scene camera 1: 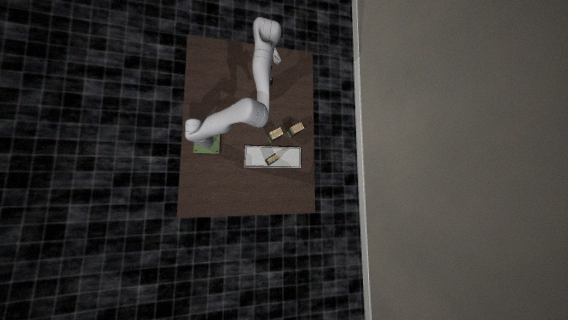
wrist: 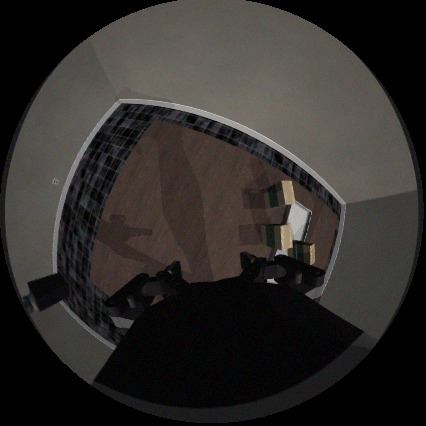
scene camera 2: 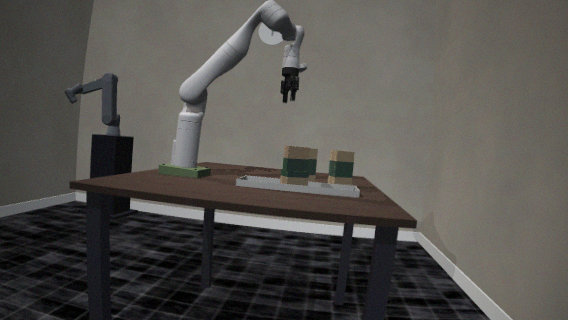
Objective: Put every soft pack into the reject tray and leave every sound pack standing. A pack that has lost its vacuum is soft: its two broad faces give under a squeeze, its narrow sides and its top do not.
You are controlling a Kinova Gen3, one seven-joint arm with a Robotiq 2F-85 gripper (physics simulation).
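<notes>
A reject tray (scene camera 2: 246, 181) is visible, and the tray can also be seen in the wrist view (wrist: 298, 215) and in scene camera 1 (scene camera 1: 290, 157). The gripper (wrist: 210, 264) is visible as well.
</notes>
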